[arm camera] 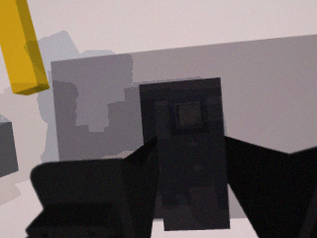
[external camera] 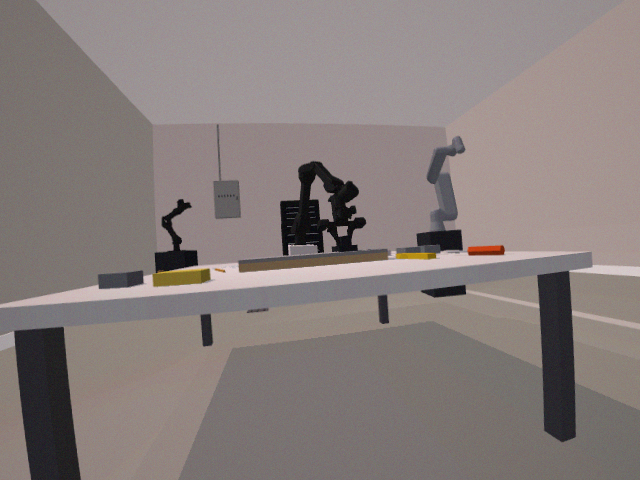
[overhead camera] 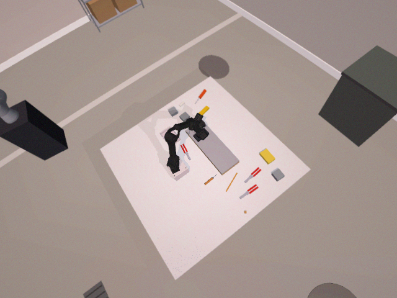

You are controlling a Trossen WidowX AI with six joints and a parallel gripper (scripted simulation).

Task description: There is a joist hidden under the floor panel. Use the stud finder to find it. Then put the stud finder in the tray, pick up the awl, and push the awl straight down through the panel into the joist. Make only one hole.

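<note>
The pink tray is 250 mm behind my gripper tip, 150 mm to the left of it and 50 mm below it. The rest, counted from my gripper tip: stud finder 10 mm ahead, 20 mm above; yellow bar 120 mm ahead, 230 mm to the left, 60 mm below; square light 20 mm ahead, 30 mm above.
</note>
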